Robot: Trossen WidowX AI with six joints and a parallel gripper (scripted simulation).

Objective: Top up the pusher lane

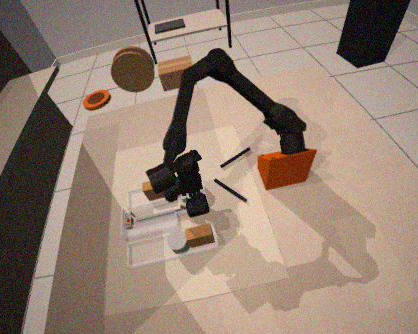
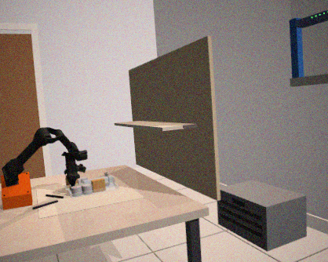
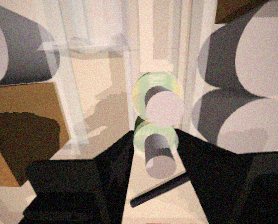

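The clear rack lies 140 mm ahead of my gripper tip, 10 mm to the left of it and 10 mm below it. From my gripper tip the other things lie so: red mark (230 mm ahead, 20 mm to the left, 40 mm above); pale plate (150 mm ahead, 20 mm to the left, 20 mm above).
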